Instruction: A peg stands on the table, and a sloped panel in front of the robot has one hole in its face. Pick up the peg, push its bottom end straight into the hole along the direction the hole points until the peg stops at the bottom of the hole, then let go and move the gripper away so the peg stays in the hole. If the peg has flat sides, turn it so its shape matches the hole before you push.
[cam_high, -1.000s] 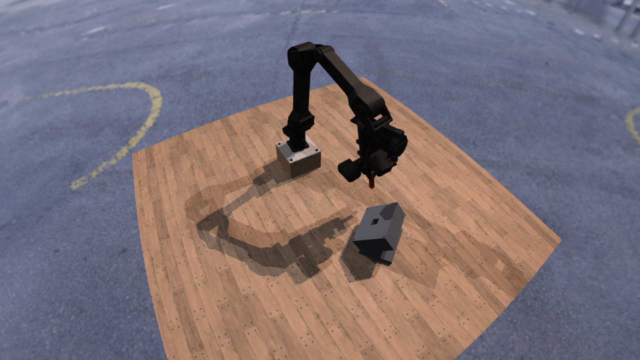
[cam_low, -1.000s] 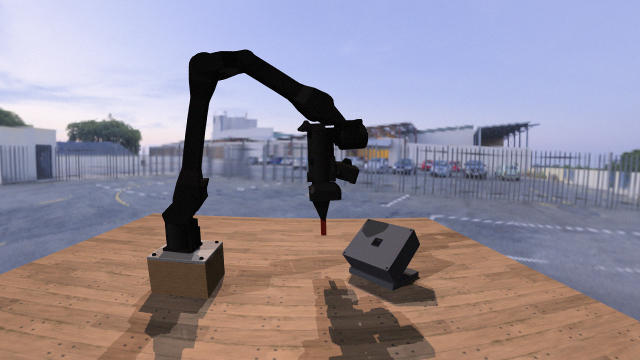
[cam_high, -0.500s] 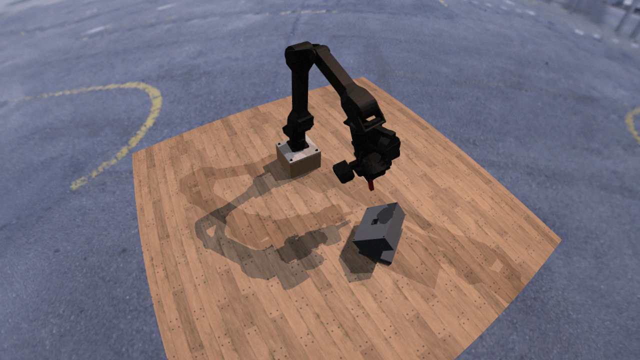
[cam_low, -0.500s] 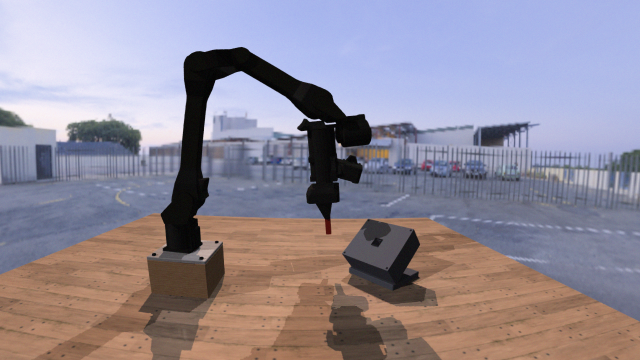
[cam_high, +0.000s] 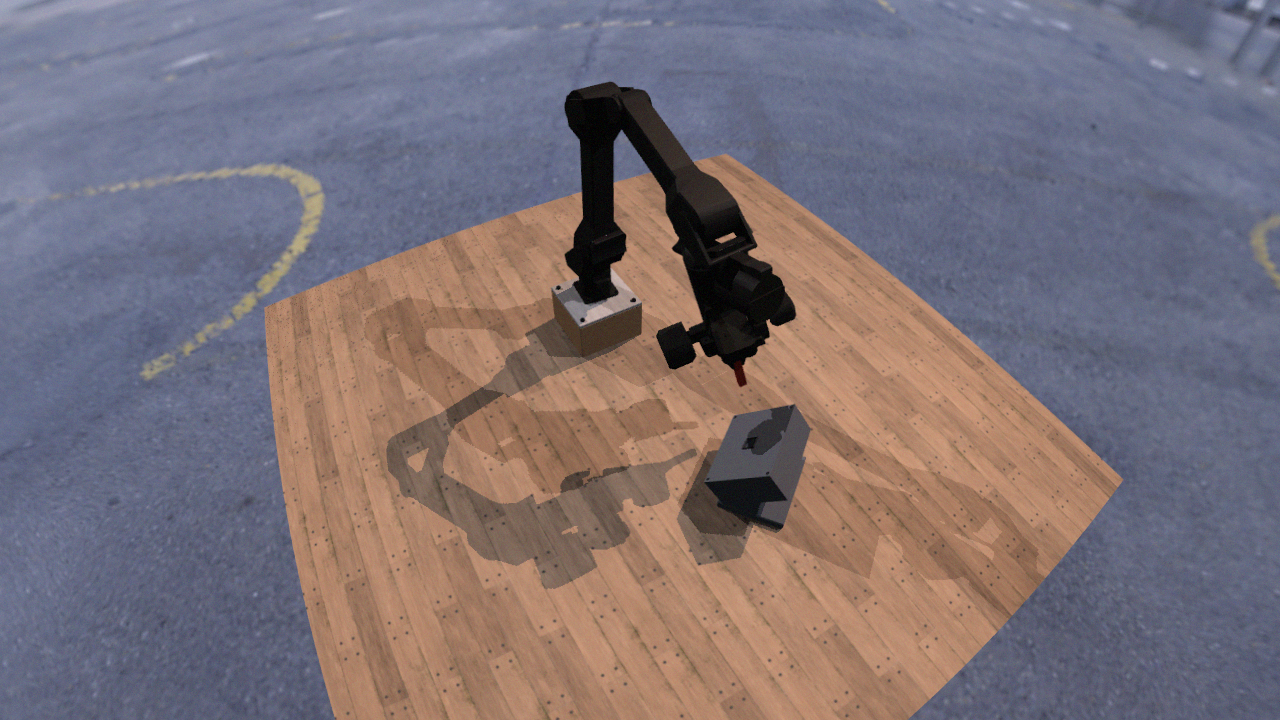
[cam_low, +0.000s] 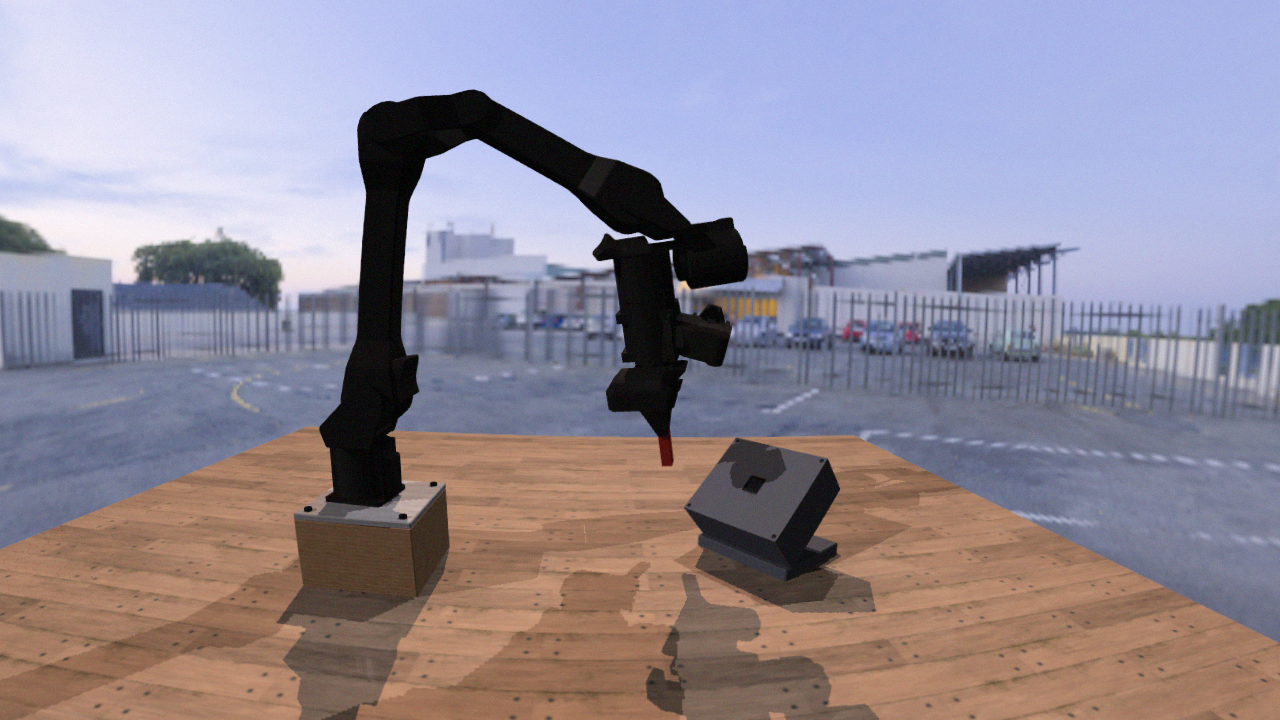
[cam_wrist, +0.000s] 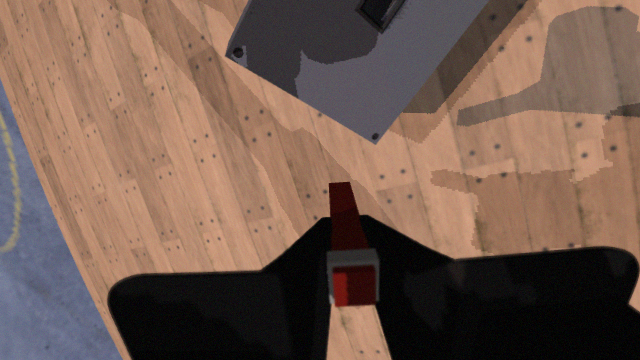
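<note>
Now: the grey sloped panel 110 mm ahead of my gripper tip, 70 mm below it and 20 mm to the right of it. The rest, counted from my gripper tip: red square peg 20 mm above.
</note>
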